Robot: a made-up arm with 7 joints.
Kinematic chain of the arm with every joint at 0, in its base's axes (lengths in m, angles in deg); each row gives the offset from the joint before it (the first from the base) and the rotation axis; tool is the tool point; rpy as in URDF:
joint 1: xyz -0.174 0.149 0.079 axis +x
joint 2: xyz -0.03 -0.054 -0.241 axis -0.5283 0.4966 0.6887
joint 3: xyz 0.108 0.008 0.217 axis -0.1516 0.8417 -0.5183
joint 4: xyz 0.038 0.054 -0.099 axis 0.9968 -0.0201 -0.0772
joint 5: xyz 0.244 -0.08 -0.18 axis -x
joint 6: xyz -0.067 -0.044 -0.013 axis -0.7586 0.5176 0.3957
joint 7: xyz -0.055 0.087 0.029 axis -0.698 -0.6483 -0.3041
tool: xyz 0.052 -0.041 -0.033 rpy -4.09 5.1 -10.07
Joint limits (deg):
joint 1: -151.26..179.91
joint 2: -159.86..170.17
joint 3: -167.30..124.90
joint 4: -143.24..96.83
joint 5: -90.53..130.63
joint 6: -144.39..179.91
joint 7: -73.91..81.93
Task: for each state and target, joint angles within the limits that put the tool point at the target. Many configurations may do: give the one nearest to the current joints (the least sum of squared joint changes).
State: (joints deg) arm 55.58 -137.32 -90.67 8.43 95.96 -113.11 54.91
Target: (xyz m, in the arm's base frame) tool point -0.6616 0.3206 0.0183
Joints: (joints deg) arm 92.75 -159.86 -129.01 -11.24 93.41 -109.54 57.46
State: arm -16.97 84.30 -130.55 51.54 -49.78 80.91 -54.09
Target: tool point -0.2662 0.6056 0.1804
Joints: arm 28.54 47.37 -137.95 31.07 -44.89 84.99 -48.89
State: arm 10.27 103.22 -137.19 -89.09 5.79 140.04 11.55
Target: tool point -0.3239 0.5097 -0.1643
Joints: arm 1.84 143.61 -134.30 -94.88 16.94 145.33 7.45
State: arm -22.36 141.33 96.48 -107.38 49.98 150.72 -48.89
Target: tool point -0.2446 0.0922 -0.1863
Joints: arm -36.33 159.90 124.90 -93.70 72.36 165.61 -71.50
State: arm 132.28 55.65 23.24 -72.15 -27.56 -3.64 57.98
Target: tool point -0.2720 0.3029 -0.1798
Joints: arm 86.00 -4.63 82.86 -41.83 -47.40 -13.09 44.13
